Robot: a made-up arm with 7 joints. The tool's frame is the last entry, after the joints.
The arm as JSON. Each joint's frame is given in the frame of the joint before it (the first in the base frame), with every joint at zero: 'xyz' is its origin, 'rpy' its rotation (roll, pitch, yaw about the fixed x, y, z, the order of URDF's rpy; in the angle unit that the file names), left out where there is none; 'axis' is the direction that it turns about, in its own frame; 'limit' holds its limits. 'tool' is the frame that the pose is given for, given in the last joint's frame.
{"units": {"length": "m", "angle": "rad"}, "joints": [
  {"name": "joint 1", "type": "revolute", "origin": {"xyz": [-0.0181, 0.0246, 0.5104]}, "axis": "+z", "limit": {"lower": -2.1, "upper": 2.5}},
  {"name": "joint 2", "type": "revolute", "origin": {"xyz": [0.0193, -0.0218, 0.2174]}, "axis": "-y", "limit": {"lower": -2.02, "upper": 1.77}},
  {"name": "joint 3", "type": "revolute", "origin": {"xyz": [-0.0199, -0.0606, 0.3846]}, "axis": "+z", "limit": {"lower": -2.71, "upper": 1.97}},
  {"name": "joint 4", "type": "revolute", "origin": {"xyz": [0.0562, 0.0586, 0.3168]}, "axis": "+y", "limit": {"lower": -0.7, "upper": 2.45}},
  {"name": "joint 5", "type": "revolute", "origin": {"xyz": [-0.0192, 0.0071, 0.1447]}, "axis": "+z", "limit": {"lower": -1.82, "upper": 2.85}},
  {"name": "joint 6", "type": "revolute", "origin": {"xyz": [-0.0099, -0.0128, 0.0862]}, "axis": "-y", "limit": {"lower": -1.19, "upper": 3.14}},
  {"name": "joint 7", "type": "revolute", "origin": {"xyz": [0.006, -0.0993, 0.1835]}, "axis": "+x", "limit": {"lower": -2.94, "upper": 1.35}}
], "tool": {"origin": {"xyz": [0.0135, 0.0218, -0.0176], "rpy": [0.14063, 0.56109, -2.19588]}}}
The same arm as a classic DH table. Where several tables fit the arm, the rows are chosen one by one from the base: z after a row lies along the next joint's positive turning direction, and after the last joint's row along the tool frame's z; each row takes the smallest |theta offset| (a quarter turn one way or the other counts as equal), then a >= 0, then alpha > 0; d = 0 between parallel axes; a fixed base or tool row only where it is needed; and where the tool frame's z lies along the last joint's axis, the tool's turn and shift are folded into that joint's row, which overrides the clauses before.
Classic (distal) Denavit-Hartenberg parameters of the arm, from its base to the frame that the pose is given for. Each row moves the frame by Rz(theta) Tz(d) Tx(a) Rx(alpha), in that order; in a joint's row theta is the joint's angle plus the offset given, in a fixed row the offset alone. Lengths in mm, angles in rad.
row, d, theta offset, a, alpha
base (fixed), 0.0, -0.9365, -30.5, 0.0000
joint 1, 727.8, 0.9365, 19.3, 1.5708
joint 2, 82.4, 0.0000, -19.9, -1.5708
joint 3, 701.4, 0.0000, 56.2, -1.5708
joint 4, 65.7, 0.0000, -19.2, 1.5708
joint 5, 230.9, 0.0000, -9.9, 1.5708
joint 6, 112.1, 1.5708, 183.5, 1.5708
joint 7, 8.1, -1.1802, 13.5, -2.0064
tool (fixed), -27.1, 2.5634, 0.0, 0.0000
Joint limits (rad, base to tool): -2.1000..2.5000 -2.0200..1.7700 -2.7100..1.9700 -0.7000..2.4500 -1.8200..2.8500 -1.1900..3.1400 -2.9400..1.3500

